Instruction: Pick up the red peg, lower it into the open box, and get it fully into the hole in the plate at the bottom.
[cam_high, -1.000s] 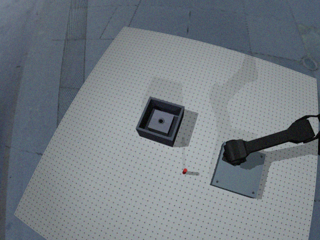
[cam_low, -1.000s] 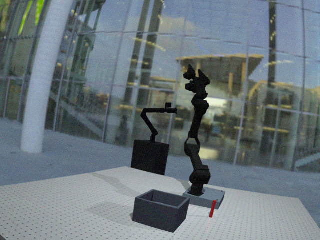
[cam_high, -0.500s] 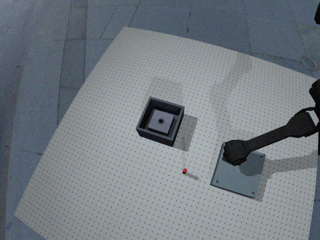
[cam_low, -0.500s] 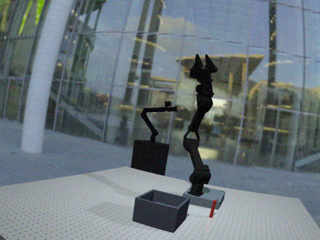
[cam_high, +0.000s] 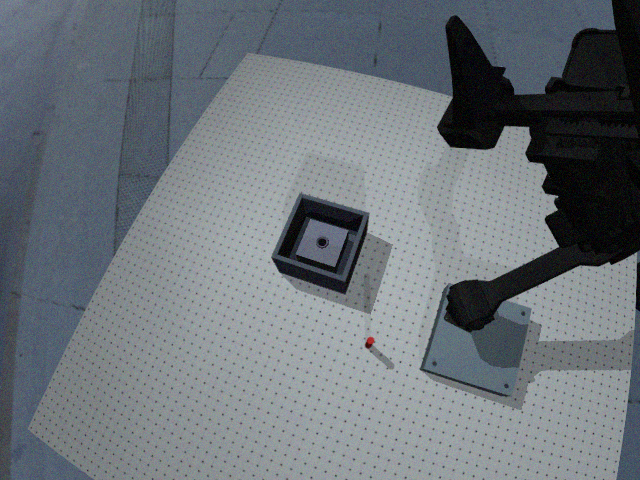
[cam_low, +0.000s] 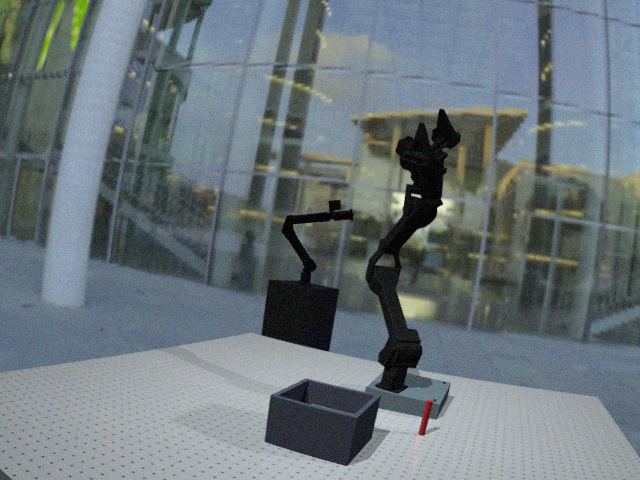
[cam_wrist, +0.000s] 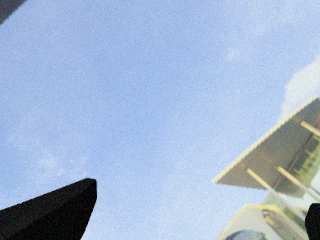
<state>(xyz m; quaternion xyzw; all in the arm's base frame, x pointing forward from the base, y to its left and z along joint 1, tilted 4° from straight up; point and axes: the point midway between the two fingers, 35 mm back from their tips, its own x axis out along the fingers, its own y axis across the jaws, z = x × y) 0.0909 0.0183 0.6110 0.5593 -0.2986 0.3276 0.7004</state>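
My gripper tip is 64 cm above the red peg and 9 cm to the right of it. The rest, counted from my gripper tip: dark box (65 cm below, 19 cm ahead, 5 cm to the right); then grey plate (63 cm below, 19 cm ahead, 5 cm to the right).
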